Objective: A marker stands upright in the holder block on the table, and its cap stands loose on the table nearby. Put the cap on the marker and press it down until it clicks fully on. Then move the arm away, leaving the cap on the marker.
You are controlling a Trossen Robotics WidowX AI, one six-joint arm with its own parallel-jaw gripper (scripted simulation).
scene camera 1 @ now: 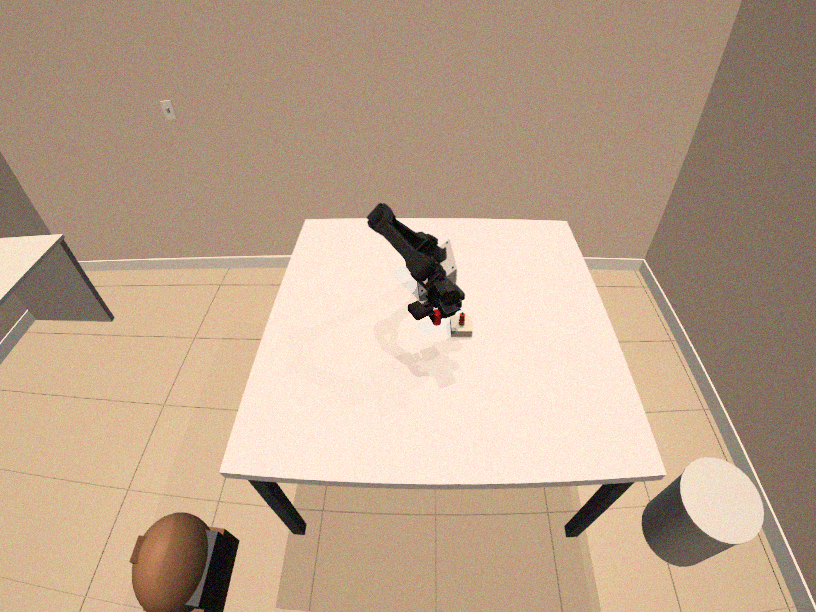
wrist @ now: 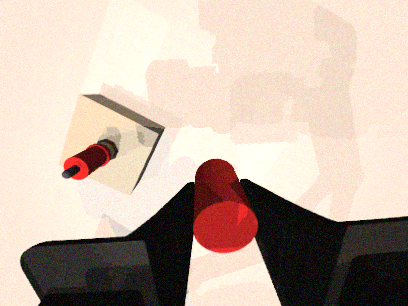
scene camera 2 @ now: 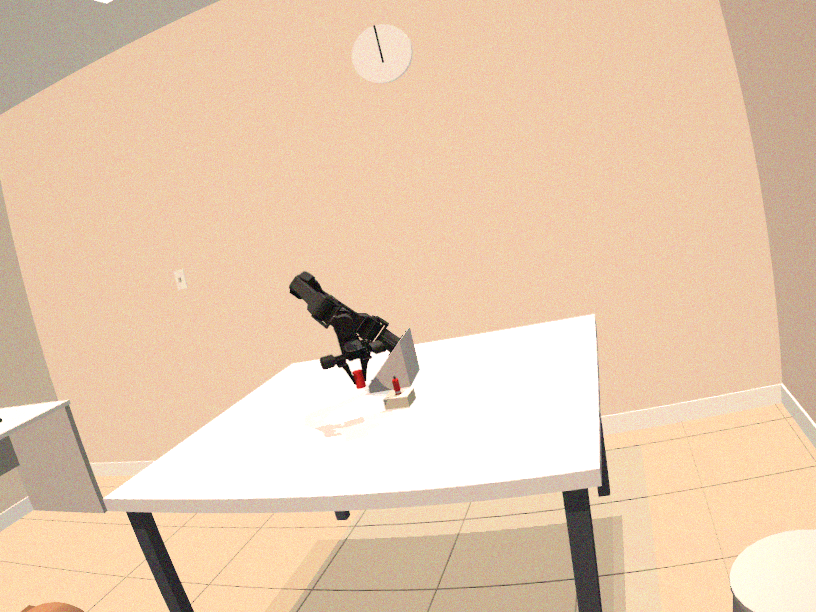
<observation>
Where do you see a holder block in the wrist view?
At 103,100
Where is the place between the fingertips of the gripper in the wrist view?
At 217,187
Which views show the gripper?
Scene camera 1, the wrist view and scene camera 2: all of them.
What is the gripper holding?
A red cap.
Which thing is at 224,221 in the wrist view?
A red cap.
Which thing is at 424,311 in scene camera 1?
The gripper.
</observation>
